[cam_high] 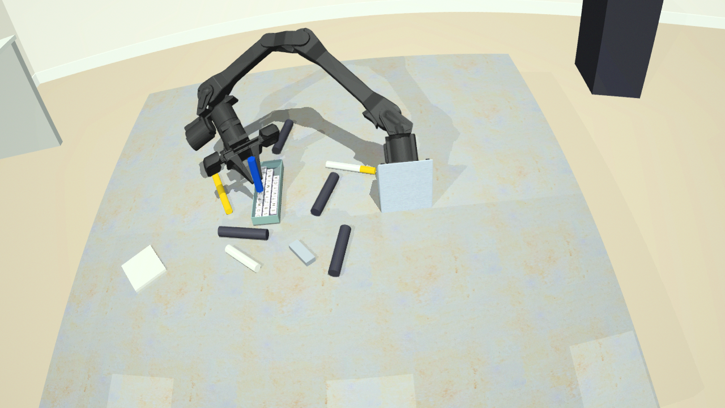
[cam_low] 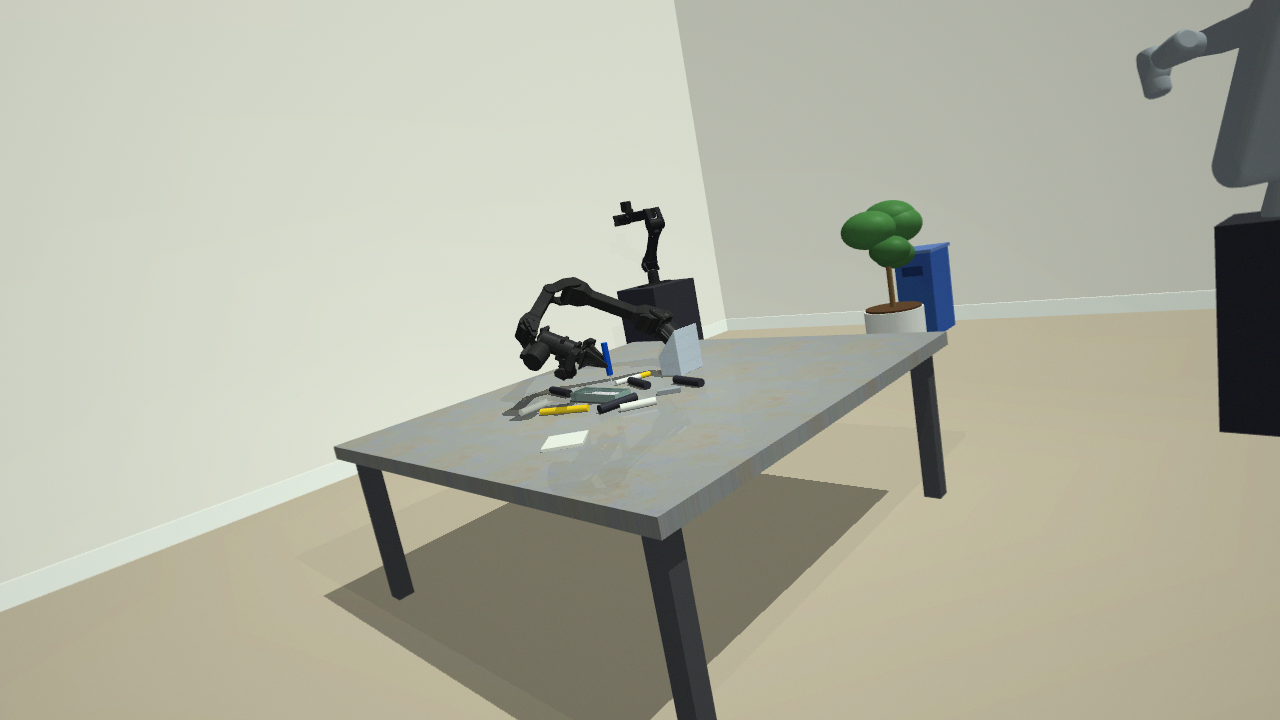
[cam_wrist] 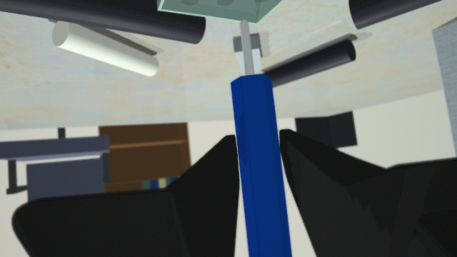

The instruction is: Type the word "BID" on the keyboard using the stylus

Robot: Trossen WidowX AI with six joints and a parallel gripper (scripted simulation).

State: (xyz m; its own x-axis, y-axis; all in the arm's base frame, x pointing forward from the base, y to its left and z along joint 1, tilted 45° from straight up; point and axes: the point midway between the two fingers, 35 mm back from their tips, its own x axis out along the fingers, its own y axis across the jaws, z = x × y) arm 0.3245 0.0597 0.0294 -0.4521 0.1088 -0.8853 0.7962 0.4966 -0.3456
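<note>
Right now the green keyboard tray is 9 cm below my gripper tip, 6 cm to the right of it and 1 cm ahead of it. Round my gripper tip: grey stylus tip (5 cm below); yellow cylinder (13 cm ahead, 9 cm below, 6 cm to the right); blue stylus (1 cm below).
</note>
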